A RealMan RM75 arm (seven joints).
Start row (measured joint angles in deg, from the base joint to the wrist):
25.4 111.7 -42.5 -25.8 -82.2 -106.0 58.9
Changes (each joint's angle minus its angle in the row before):
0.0 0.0 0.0 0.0 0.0 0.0 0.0
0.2 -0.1 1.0 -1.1 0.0 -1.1 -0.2
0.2 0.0 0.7 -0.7 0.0 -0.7 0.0
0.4 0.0 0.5 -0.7 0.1 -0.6 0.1
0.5 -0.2 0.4 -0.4 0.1 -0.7 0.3
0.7 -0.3 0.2 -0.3 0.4 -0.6 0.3
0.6 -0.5 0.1 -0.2 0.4 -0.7 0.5
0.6 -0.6 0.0 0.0 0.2 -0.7 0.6
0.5 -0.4 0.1 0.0 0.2 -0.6 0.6
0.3 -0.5 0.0 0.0 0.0 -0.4 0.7
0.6 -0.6 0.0 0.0 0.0 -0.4 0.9
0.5 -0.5 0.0 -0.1 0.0 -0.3 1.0
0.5 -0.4 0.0 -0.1 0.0 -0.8 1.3
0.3 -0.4 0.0 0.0 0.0 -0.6 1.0
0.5 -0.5 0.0 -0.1 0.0 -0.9 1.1
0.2 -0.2 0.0 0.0 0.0 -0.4 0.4
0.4 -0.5 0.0 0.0 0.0 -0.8 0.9
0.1 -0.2 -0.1 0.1 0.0 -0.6 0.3
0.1 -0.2 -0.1 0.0 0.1 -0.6 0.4
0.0 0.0 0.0 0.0 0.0 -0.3 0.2
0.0 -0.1 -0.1 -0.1 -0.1 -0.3 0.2
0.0 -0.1 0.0 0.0 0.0 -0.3 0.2
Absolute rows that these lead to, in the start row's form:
25.4 111.7 -42.5 -25.8 -82.2 -106.0 58.9
25.6 111.6 -41.5 -26.9 -82.2 -107.1 58.7
25.8 111.6 -40.8 -27.6 -82.2 -107.8 58.7
26.2 111.6 -40.3 -28.3 -82.1 -108.4 58.8
26.7 111.4 -39.9 -28.7 -82.0 -109.1 59.1
27.4 111.1 -39.7 -29.0 -81.6 -109.7 59.4
28.0 110.6 -39.6 -29.2 -81.2 -110.4 59.9
28.6 110.0 -39.6 -29.2 -81.0 -111.1 60.5
29.1 109.6 -39.5 -29.2 -80.8 -111.7 61.1
29.4 109.1 -39.5 -29.2 -80.8 -112.1 61.8
30.0 108.5 -39.5 -29.2 -80.8 -112.5 62.7
30.5 108.0 -39.5 -29.3 -80.8 -112.8 63.7
31.0 107.6 -39.5 -29.4 -80.8 -113.6 65.0
31.3 107.2 -39.5 -29.4 -80.8 -114.2 66.0
31.8 106.7 -39.5 -29.5 -80.8 -115.1 67.1
32.0 106.5 -39.5 -29.5 -80.8 -115.5 67.5
32.4 106.0 -39.5 -29.5 -80.8 -116.3 68.4
32.5 105.8 -39.6 -29.4 -80.8 -116.9 68.7
32.6 105.6 -39.7 -29.4 -80.7 -117.5 69.1
32.6 105.6 -39.7 -29.4 -80.7 -117.8 69.3
32.6 105.5 -39.8 -29.5 -80.8 -118.1 69.5
32.6 105.4 -39.8 -29.5 -80.8 -118.4 69.7

